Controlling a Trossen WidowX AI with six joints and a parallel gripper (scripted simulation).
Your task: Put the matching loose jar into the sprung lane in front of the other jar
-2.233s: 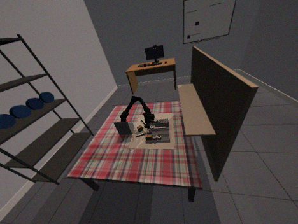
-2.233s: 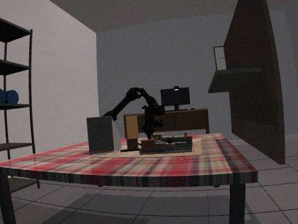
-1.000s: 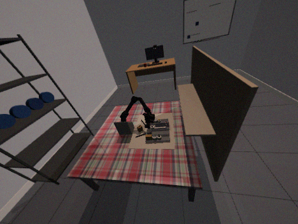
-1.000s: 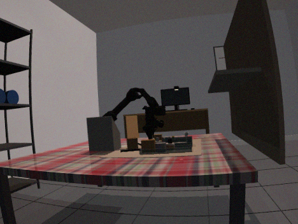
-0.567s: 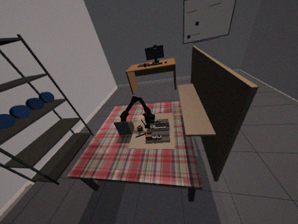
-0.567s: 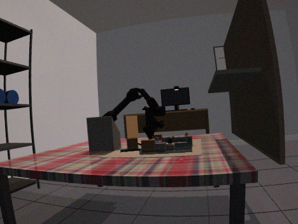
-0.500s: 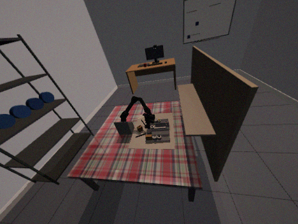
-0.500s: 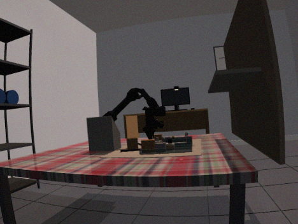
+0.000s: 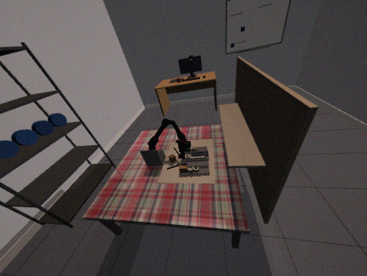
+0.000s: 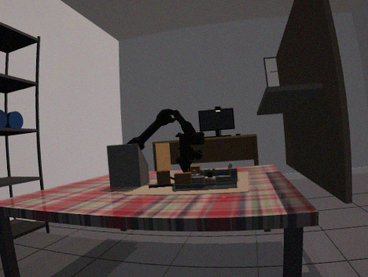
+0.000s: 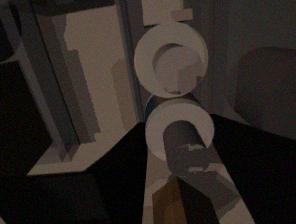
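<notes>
The grey lane rack lies 14 cm ahead of my gripper tip, 5 cm to the left of it and 2 cm below it. Also, from my gripper tip: wooden shelf wall 61 cm ahead, 8 cm to the left, 36 cm above.
</notes>
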